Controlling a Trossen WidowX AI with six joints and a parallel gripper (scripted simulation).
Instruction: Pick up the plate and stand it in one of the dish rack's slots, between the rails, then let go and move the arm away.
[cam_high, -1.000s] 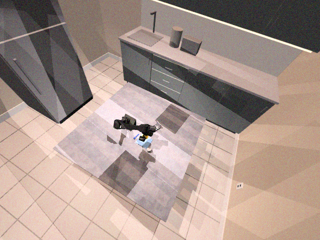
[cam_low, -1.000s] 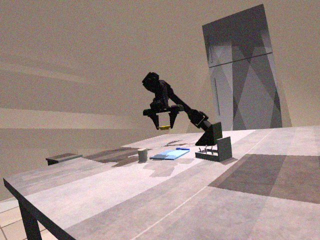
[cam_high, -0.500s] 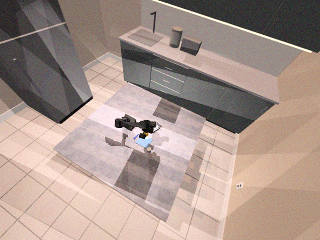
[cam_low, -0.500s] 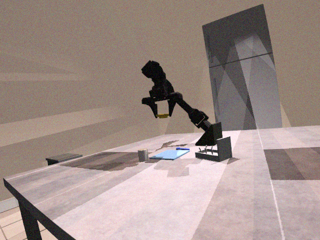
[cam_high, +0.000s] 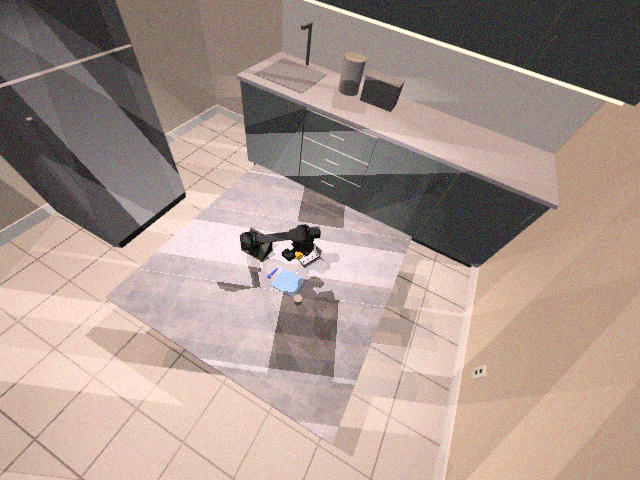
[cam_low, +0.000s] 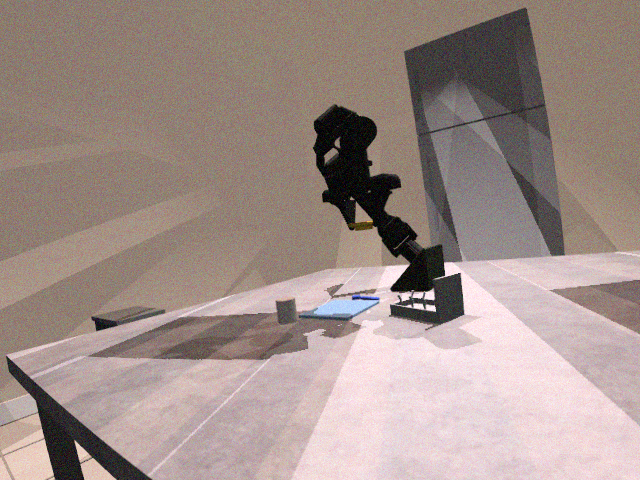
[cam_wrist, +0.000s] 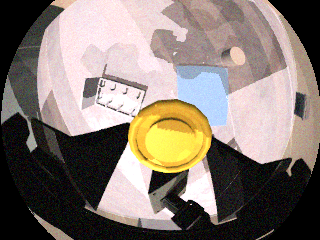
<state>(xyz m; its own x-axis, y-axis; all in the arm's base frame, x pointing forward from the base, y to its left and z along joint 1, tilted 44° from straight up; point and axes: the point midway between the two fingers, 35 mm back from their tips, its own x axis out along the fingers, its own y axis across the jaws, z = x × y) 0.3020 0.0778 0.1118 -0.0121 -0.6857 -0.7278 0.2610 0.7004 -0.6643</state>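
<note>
My gripper tip is 16 cm above the dish rack, 13 cm to the right of it and 2 cm short of it. Round my gripper tip: blue spoon 18 cm below, 11 cm behind, 8 cm to the right; then yellow plate 1 cm above; then light blue mat 18 cm below, 8 cm to the right.
</note>
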